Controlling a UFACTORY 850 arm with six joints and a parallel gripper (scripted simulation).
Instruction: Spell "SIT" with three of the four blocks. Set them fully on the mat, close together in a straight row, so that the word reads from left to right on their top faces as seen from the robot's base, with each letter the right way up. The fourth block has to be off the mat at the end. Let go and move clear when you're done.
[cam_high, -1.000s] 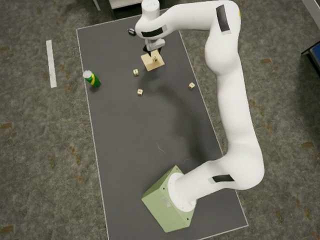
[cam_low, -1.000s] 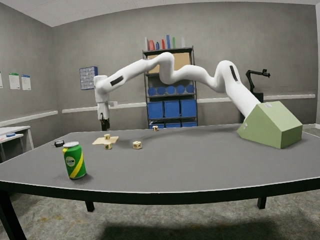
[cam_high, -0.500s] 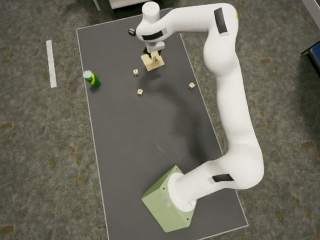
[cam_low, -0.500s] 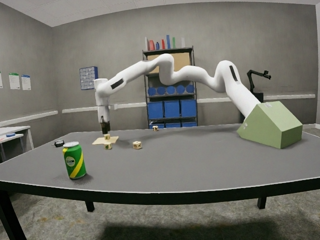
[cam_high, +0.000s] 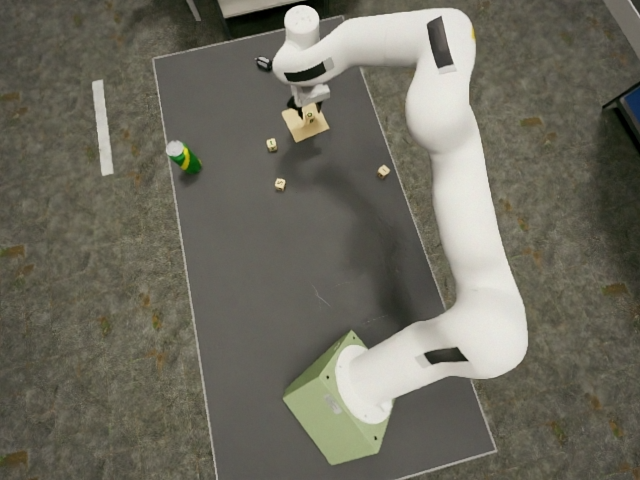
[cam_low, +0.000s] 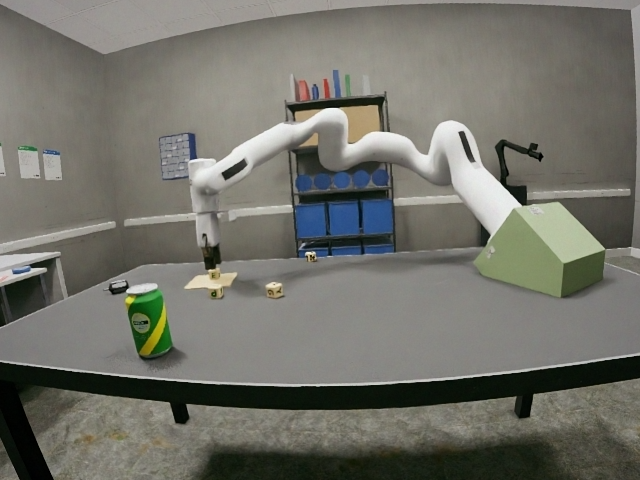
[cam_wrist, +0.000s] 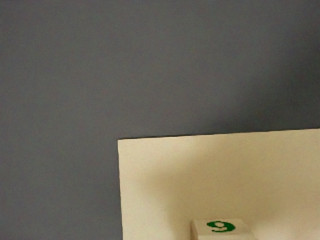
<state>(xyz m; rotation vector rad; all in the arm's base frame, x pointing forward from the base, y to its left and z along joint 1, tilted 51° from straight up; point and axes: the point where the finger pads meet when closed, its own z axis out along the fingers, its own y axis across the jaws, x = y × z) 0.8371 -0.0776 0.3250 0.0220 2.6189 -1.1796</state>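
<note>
My hand is 60 mm above the tan mat, 20 mm to the right of it and 10 mm short of it. Also, from my hand: small black object (320 mm ahead, 40 mm to the left, 40 mm below); yellow can (470 mm to the left, 50 mm ahead).
</note>
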